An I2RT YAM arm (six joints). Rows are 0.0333 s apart.
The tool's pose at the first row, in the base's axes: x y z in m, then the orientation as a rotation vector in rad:
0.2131, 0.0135, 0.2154, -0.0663, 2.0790, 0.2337
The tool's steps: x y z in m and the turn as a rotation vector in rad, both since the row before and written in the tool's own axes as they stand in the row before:
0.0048, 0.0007, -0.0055, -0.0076, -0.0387, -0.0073
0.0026, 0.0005, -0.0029, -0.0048, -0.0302, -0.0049
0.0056, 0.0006, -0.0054, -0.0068, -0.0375, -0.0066
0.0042, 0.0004, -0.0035, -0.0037, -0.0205, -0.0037
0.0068, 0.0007, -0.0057, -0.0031, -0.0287, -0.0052
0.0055, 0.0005, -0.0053, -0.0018, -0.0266, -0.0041
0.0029, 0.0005, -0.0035, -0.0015, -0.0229, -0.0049
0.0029, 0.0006, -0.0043, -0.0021, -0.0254, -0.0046
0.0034, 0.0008, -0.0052, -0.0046, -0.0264, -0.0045
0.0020, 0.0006, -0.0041, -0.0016, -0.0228, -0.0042
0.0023, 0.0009, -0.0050, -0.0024, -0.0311, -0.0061
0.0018, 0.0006, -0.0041, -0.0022, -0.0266, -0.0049
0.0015, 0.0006, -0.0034, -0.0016, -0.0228, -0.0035
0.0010, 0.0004, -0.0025, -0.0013, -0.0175, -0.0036
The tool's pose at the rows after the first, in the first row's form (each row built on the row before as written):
0.2059, 0.0134, 0.2140, -0.0734, 2.0391, 0.2367
0.2021, 0.0134, 0.2131, -0.0774, 2.0082, 0.2383
0.1948, 0.0132, 0.2104, -0.0833, 1.9697, 0.2407
0.1899, 0.0131, 0.2080, -0.0866, 1.9486, 0.2419
0.1820, 0.0129, 0.2039, -0.0898, 1.9193, 0.2415
0.1751, 0.0126, 0.2006, -0.0913, 1.8923, 0.2406
0.1708, 0.0125, 0.1990, -0.0938, 1.8690, 0.2388
0.1658, 0.0123, 0.1976, -0.0961, 1.8431, 0.2378
0.1598, 0.0122, 0.1958, -0.0999, 1.8160, 0.2391
0.1553, 0.0120, 0.1949, -0.1017, 1.7928, 0.2378
0.1498, 0.0119, 0.1938, -0.1046, 1.7611, 0.2360
0.1454, 0.0117, 0.1929, -0.1069, 1.7340, 0.2348
0.1417, 0.0116, 0.1920, -0.1080, 1.7109, 0.2340
0.1390, 0.0115, 0.1914, -0.1097, 1.6930, 0.2328

